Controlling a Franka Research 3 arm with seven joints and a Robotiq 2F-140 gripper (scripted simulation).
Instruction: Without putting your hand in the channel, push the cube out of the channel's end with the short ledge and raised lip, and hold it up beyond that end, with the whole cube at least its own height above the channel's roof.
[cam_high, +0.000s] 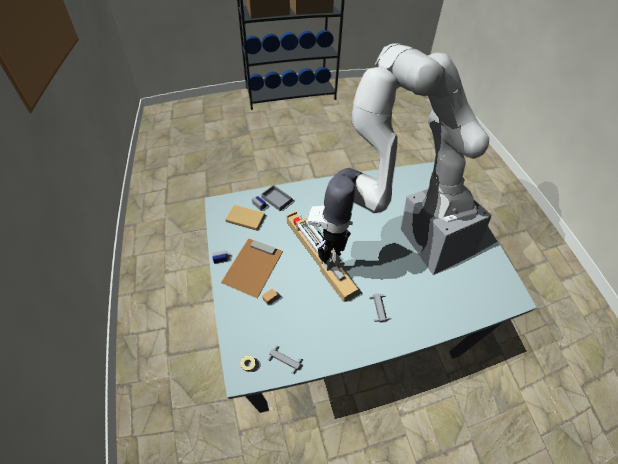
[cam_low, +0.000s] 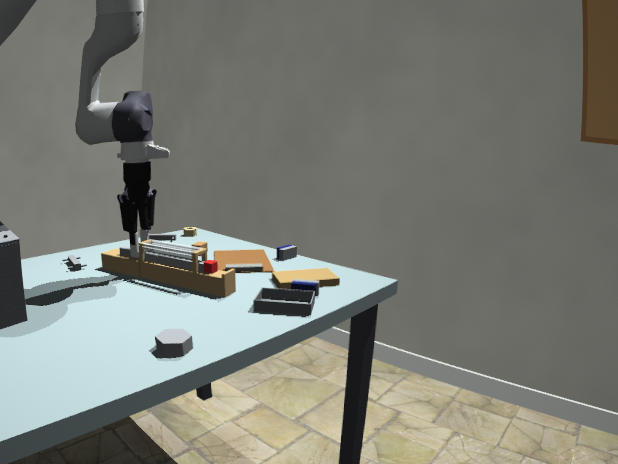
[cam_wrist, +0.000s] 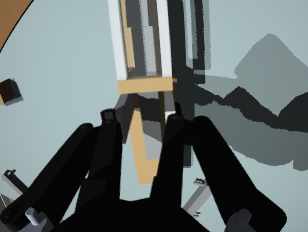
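Now: hand 100 mm short of the red cube, 210 mm to the left of it and 30 mm above it. Round my hand: small wooden block: 230 mm ahead, 100 mm to the left, 70 mm below; wooden channel: 50 mm ahead, 110 mm to the right, 30 mm below; grey tray: 180 mm ahead, 400 mm to the right, 80 mm below.
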